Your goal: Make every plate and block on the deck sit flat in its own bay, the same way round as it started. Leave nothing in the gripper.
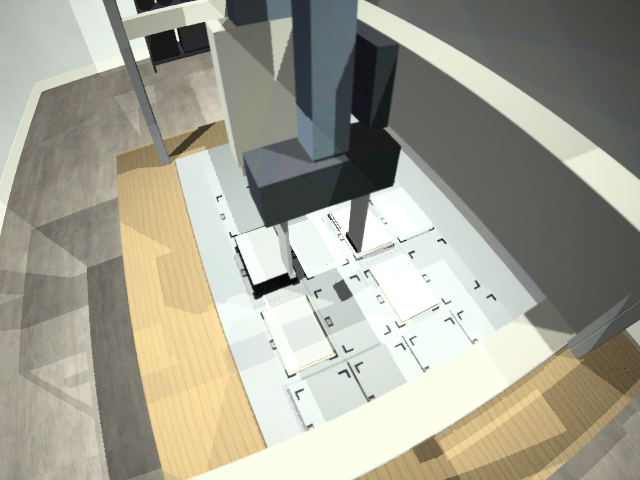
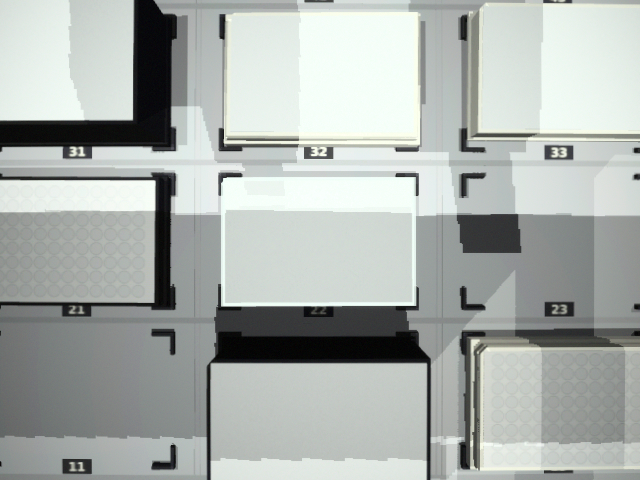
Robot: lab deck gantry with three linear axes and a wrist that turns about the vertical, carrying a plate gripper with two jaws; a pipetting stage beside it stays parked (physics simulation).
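Places are measured from the robot's base along level axes (x right, y back, z down), in metres.
Pixels of known places: gripper, fingertip midpoint: [image 1: 321, 255]; robot's base at its link origin: [image 1: 217, 198].
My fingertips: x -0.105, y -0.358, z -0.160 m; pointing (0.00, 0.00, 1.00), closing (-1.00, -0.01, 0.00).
Observation:
For each thing: its top centre in the pictures, then the offset to it from my fingertips. "pt": a spot on its surface instead.
- tall black block at its top centre: [image 2: 318, 433] [image 1: 263, 252] dz +0.118, dx +0.062, dy +0.130 m
- cream plate at its top centre: [image 2: 322, 72] [image 1: 361, 225] dz +0.143, dx -0.151, dy +0.128 m
- bay 33 at a spot on its surface: [image 2: 568, 69] [image 1: 402, 283] pt dz +0.144, dx -0.155, dy -0.030 m
- bay 13 at a spot on its surface: [image 2: 578, 403] [image 1: 299, 332] pt dz +0.146, dx +0.059, dy -0.037 m
- bay 31 at a spot on its surface: [image 2: 152, 93] pt dz +0.136, dx -0.135, dy +0.232 m
- bay 21 at a spot on its surface: [image 2: 162, 242] pt dz +0.152, dx -0.044, dy +0.232 m
- Bay 23 at a spot on its surface: [image 2: 559, 308] pt dz +0.160, dx +0.001, dy -0.034 m
- bay 11 at a spot on its surface: [image 2: 77, 466] pt dz +0.160, dx +0.108, dy +0.294 m
My gripper [image 1: 324, 264] is open, its two jaws wide apart, with no plate visible between them. It hangs over the clear plate [image 1: 318, 249] [image 2: 318, 253], which lies in bay 22. A tall black block [image 1: 266, 255] [image 2: 319, 413] with a light top stands in bay 12. A cream plate [image 1: 381, 235] [image 2: 323, 74] is in bay 32, partly behind a jaw. Cream plates are in bay 33 [image 1: 405, 286] [image 2: 568, 69] and bay 13 [image 1: 299, 335] [image 2: 578, 403]. Black pieces are in bay 31 [image 2: 152, 93] and bay 21 [image 2: 162, 242]. Another clear plate [image 1: 403, 214] is at the back right.
Bay 23 [image 2: 559, 308] and bay 11 [image 2: 77, 466] hold no plate. A dark shadow [image 1: 342, 290] [image 2: 491, 233] falls on bay 23. The pale frame beam [image 1: 413, 408] crosses the front. The parked pipetting stage [image 1: 258, 87] stands behind the gripper, and a grey wall [image 1: 491, 155] is on the right.

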